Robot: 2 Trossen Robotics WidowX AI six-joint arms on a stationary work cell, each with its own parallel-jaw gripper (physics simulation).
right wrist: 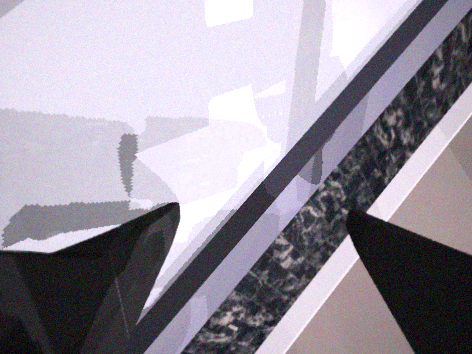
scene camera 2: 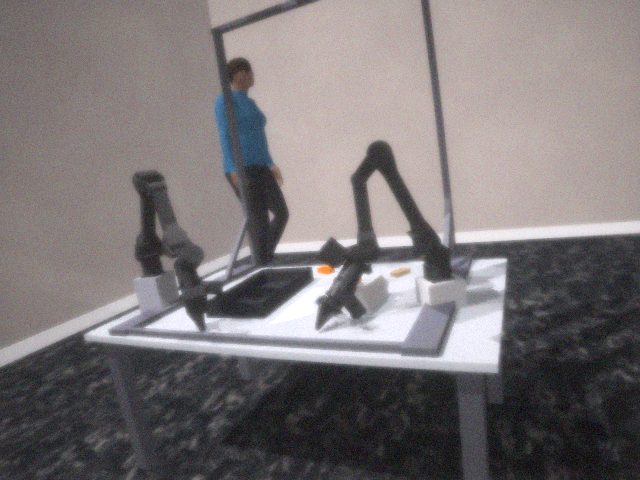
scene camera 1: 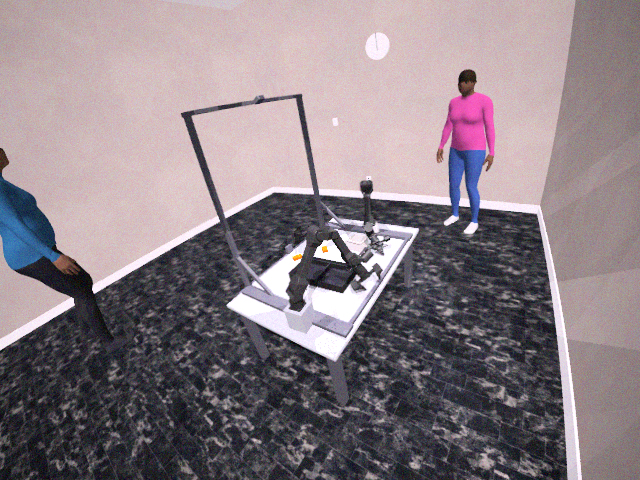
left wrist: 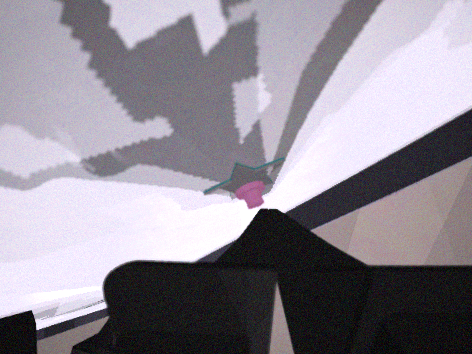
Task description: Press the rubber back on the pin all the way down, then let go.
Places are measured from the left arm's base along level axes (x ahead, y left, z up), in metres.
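Pixels of known places: left gripper, fingertip midpoint: (scene camera 2: 316,330) (scene camera 1: 384,255) (left wrist: 267,216); right gripper, fingertip midpoint: (right wrist: 262,213) (scene camera 2: 204,330) (scene camera 1: 373,284); left arm's base, link origin: (scene camera 2: 438,278); right arm's base, link origin: (scene camera 2: 153,274) (scene camera 1: 297,305).
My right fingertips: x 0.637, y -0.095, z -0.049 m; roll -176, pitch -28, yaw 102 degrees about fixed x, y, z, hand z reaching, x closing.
For each thing: its middle in the pictures, then the offset to it from my right fingertips.
- dark star-shaped pin with teal edges, body centre: (left wrist: 254,188) dy +0.107, dx -0.324, dz -0.017 m
- black tray, body centre: (scene camera 2: 263,290) (scene camera 1: 323,272) dy -0.278, dx -0.172, dz +0.003 m
- pale block, body centre: (scene camera 2: 363,289) (scene camera 1: 355,242) dy -0.048, dx -0.462, dz +0.014 m
A dark star-shaped pin with teal edges (left wrist: 248,175) is seen near the table surface in the left wrist view. The pink rubber back (left wrist: 251,194) is at its near side, wide flange toward the pin and narrow end toward the fingers; how far down it sits cannot be told. My left gripper (left wrist: 267,216) (scene camera 2: 320,325) is shut and empty, its tips close to the narrow end, slightly right of it in the left wrist view; contact is unclear. My right gripper (right wrist: 262,213) (scene camera 1: 368,279) (scene camera 2: 200,328) is open and empty near the table's long edge. The pin is too small to make out in the scene views.
A black tray (scene camera 1: 336,285) (scene camera 2: 240,311) lies between the arms. A pale block (scene camera 2: 374,292) stands behind the left gripper in scene camera 2. Two orange pieces (scene camera 1: 297,257) (scene camera 1: 324,249) (scene camera 2: 325,269) (scene camera 2: 400,271) lie farther back. A grey rail (scene camera 2: 284,342) borders the table.
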